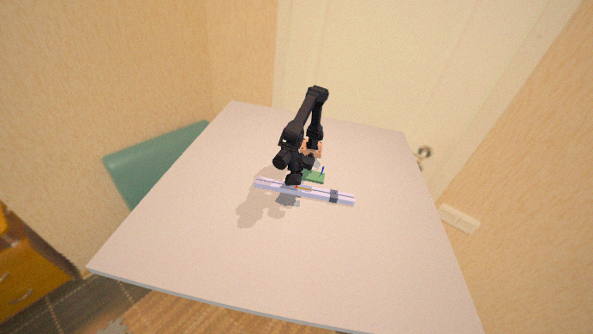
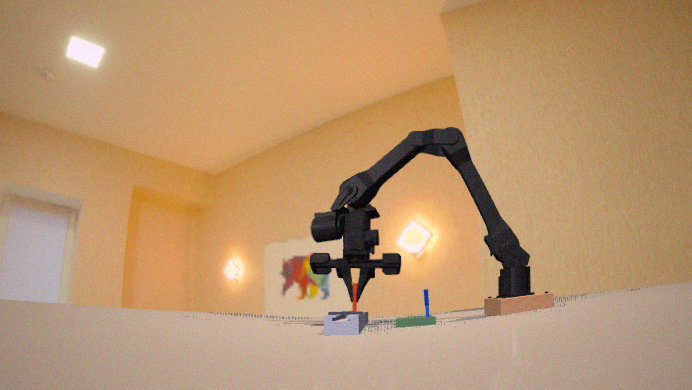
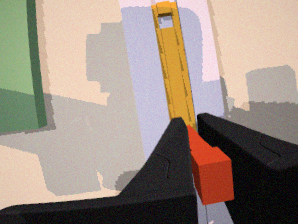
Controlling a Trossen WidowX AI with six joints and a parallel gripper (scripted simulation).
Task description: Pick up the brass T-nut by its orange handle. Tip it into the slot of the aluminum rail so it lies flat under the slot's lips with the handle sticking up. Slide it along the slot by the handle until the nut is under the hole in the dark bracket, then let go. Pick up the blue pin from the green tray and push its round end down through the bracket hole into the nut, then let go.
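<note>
Right now my gripper tip is 12 cm to the right of the blue pin, 11 cm past it and 3 cm above it. The rest, counted from my gripper tip: green tray: 11 cm behind, 10 cm to the left, 5 cm below.
</note>
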